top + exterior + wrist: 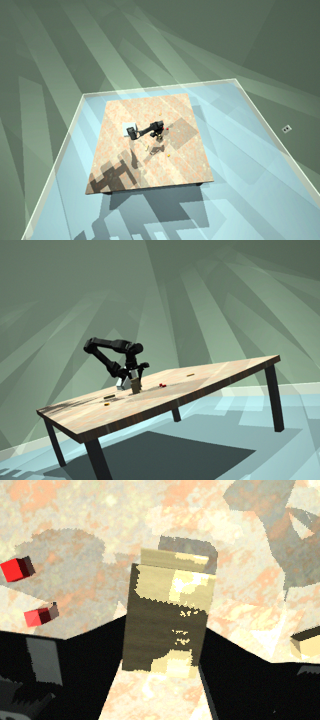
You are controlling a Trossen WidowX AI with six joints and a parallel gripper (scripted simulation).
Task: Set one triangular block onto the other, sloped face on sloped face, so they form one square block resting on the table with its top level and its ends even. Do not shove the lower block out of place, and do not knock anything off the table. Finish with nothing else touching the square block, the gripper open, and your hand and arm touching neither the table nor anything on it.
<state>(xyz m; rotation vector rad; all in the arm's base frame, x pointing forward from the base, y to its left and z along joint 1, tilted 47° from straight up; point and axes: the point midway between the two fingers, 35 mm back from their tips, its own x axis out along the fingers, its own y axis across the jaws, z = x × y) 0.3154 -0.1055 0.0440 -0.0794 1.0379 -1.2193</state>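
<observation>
Right now the pale wooden triangular block is 20 mm ahead of my gripper tip, 30 mm to the right of it and 40 mm below it. From my gripper tip the other things lie so: flat tan stick 160 mm behind, 130 mm to the right, 50 mm below; then small orange cube 90 mm ahead, 260 mm to the right, 50 mm below.
</observation>
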